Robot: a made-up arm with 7 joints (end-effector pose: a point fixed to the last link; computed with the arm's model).
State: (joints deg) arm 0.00 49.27 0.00 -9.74 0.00 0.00 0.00
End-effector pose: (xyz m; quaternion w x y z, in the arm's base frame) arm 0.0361 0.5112 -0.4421 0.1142 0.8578 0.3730 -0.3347
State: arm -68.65 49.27 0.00 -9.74 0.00 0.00 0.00
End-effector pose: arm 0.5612 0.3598 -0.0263 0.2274 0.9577 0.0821 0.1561
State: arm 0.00 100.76 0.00 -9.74 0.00 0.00 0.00
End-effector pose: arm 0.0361 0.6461 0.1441 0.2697 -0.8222 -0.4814 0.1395
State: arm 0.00 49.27 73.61 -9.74 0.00 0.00 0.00
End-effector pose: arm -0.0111 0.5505 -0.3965 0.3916 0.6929 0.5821 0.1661
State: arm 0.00 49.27 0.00 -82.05 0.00 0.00 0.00
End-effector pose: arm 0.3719 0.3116 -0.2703 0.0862 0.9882 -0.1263 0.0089
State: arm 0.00 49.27 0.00 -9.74 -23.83 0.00 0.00
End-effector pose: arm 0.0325 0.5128 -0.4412 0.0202 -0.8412 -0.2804 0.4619
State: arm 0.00 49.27 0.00 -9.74 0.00 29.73 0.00
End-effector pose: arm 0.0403 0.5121 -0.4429 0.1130 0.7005 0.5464 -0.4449
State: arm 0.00 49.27 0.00 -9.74 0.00 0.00 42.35
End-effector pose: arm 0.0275 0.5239 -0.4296 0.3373 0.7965 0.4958 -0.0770
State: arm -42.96 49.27 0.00 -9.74 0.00 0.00 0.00
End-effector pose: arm 0.4324 0.4413 -0.2501 0.1927 0.9601 0.2004 -0.0306
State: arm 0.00 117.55 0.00 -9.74 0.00 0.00 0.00
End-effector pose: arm 0.0361 0.5730 0.3327 0.3869 -0.7740 -0.4966 0.0677
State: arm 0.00 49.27 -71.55 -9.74 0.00 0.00 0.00
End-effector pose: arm -0.0061 0.4710 -0.4888 0.2003 -0.6899 -0.0260 0.6951
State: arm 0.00 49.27 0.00 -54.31 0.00 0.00 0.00
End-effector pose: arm 0.2863 0.4258 -0.3686 0.1018 0.9837 0.0704 -0.1303
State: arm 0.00 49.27 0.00 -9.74 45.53 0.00 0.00
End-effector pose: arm 0.0436 0.5110 -0.4404 0.3526 0.7874 0.5025 -0.0568
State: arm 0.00 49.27 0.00 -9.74 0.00 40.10 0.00
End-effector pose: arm 0.0416 0.5128 -0.4435 0.1108 0.6340 0.5988 -0.4766
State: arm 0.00 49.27 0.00 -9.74 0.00 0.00 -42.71
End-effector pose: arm 0.0306 0.4994 -0.4573 0.1263 -0.8022 -0.1982 0.5488
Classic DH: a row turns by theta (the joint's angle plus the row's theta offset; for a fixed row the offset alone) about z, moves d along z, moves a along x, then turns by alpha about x. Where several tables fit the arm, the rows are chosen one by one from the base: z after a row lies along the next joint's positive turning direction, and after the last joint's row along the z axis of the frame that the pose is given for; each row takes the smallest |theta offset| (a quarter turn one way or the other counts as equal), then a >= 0, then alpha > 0; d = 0 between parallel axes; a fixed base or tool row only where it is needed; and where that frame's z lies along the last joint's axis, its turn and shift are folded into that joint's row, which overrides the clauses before.
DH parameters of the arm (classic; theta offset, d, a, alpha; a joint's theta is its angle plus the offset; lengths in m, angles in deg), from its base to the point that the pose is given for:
base (fixed): 0 0.0164 -0.0254 -70
joint 1: 90 -0.0362 0.014 90
joint 2: 70 -0.0023 0.023 -90
joint 3: -90 -0.3306 0.0515 -90
joint 4: 0 0.0111 -0.0466 90
joint 5: 0 -0.3667 -0.004 -90
joint 6: 0 -0.012 -0.0257 90
joint 7: -30.58 0.0073 0.0223 93.82
tool (fixed): -68.62 -0.016 0 0

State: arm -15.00 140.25 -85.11 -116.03 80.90 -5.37 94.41
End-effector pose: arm 0.0445 0.4099 -0.0652 0.7073 0.5194 0.4722 0.0840
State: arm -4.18 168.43 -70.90 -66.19 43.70 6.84 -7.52
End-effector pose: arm 0.0733 0.3848 0.4341 0.5095 -0.6516 -0.4319 0.3596
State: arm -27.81 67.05 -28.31 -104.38 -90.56 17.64 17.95
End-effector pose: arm 0.4507 0.1021 -0.0733 0.6516 -0.7011 0.2145 -0.1943
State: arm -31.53 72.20 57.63 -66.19 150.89 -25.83 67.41
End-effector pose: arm 0.1856 0.5163 0.2625 0.5459 -0.5790 -0.5096 0.3273
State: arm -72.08 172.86 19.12 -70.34 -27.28 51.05 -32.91
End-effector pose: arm -0.3892 -0.0964 0.5011 0.3701 -0.1709 -0.8281 -0.3848
